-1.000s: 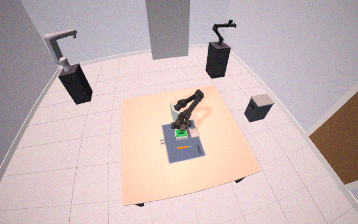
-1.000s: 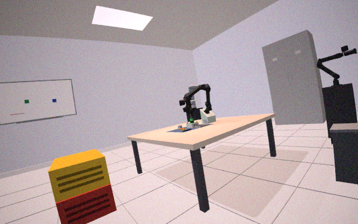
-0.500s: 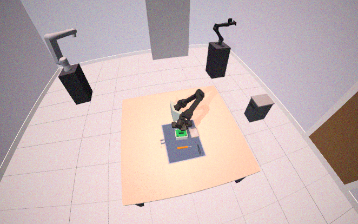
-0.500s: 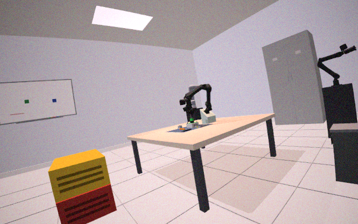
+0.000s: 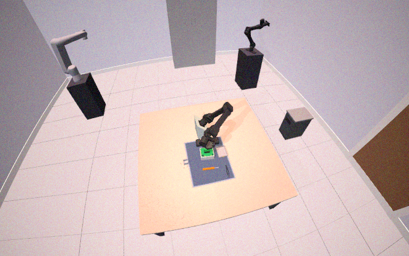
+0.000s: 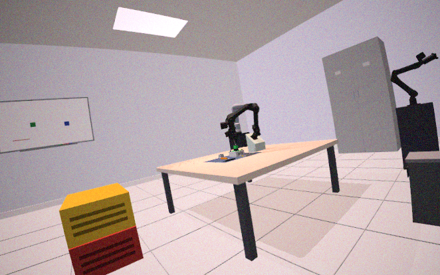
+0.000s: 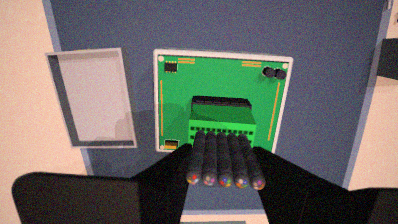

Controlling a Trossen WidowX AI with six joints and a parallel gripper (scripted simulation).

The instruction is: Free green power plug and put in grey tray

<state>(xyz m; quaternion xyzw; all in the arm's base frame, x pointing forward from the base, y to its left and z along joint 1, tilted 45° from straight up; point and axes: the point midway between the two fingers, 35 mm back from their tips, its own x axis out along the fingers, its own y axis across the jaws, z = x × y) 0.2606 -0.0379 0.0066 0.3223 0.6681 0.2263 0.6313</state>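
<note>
Now: the green power plug 30 mm below my gripper tip. The rest, counted from my gripper tip: blue mat (120 mm below, 50 mm ahead, 10 mm to the right).
</note>
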